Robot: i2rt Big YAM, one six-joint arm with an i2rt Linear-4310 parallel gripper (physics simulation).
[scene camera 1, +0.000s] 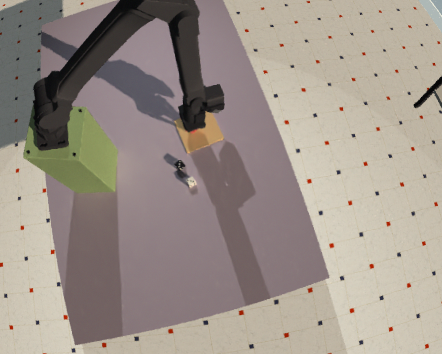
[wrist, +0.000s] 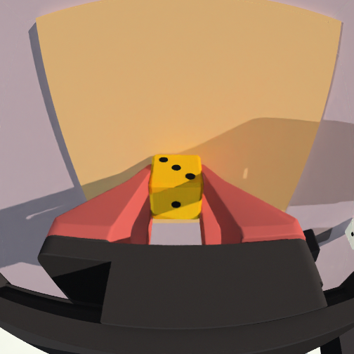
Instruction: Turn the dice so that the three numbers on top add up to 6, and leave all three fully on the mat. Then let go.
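My gripper is shut on a yellow die. In the wrist view the die shows a three-pip face above a one-pip face, between the red fingers. It is over the square orange mat; how high above it I cannot tell. A black die and a white die lie off the orange mat, on the mauve surface; their pips are too small to read in the scene view. Part of the white die shows at the right edge of the wrist view.
A green block stands on the left of the mauve surface, with the arm's base part on top. The arm reaches over the back and casts long shadows. Dotted floor surrounds the mauve surface. A thin black bar shows at the right edge.
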